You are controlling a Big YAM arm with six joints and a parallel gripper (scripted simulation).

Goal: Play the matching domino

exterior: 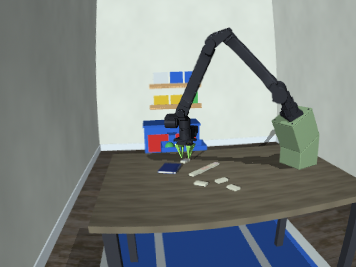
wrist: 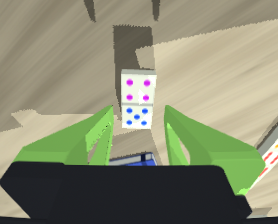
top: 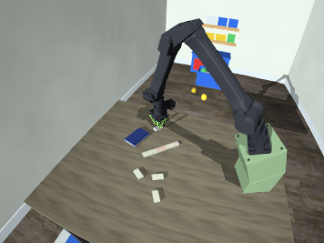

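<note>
The domino is 2 cm below my hand.
</note>
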